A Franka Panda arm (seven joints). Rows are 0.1 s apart.
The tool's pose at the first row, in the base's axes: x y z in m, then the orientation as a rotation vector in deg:
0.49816 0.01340 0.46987 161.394 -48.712 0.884
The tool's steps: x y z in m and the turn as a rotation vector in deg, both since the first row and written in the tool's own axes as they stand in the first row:
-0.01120 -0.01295 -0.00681 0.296 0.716 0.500
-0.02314 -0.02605 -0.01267 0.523 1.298 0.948
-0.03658 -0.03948 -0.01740 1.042 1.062 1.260
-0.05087 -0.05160 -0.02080 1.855 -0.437 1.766
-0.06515 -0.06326 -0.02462 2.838 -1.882 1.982
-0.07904 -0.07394 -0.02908 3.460 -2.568 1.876
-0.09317 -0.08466 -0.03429 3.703 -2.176 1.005
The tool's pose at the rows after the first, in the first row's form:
0.49624 0.03139 0.47338 161.279 -49.327 2.093
0.49374 0.04972 0.47588 161.148 -49.880 3.076
0.49012 0.06892 0.47711 161.552 -50.494 3.018
0.48500 0.08726 0.47722 162.455 -51.739 1.329
0.47966 0.10531 0.47784 163.611 -52.605 -0.274
0.47414 0.12246 0.47928 164.393 -52.756 -1.007
0.46848 0.13993 0.48144 164.919 -51.478 -0.469

